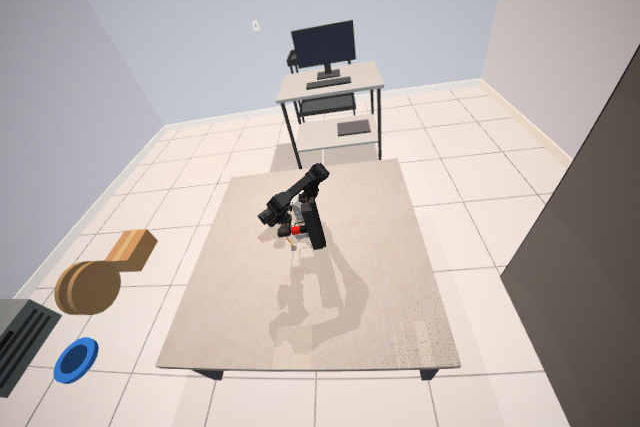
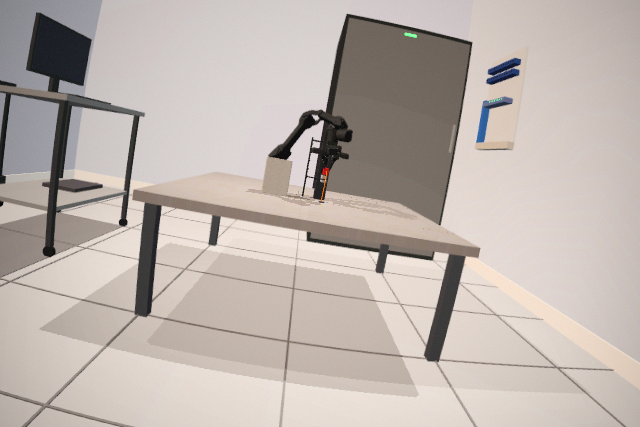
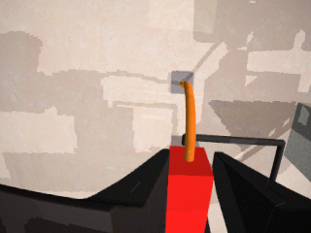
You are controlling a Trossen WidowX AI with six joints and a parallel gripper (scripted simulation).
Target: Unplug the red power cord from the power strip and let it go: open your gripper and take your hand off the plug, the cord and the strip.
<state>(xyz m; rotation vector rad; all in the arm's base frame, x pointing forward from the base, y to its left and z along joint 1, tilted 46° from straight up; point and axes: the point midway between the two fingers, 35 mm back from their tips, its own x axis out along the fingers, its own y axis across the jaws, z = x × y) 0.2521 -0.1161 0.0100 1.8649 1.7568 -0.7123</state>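
The red plug lies 5 cm to the left of my gripper tip.
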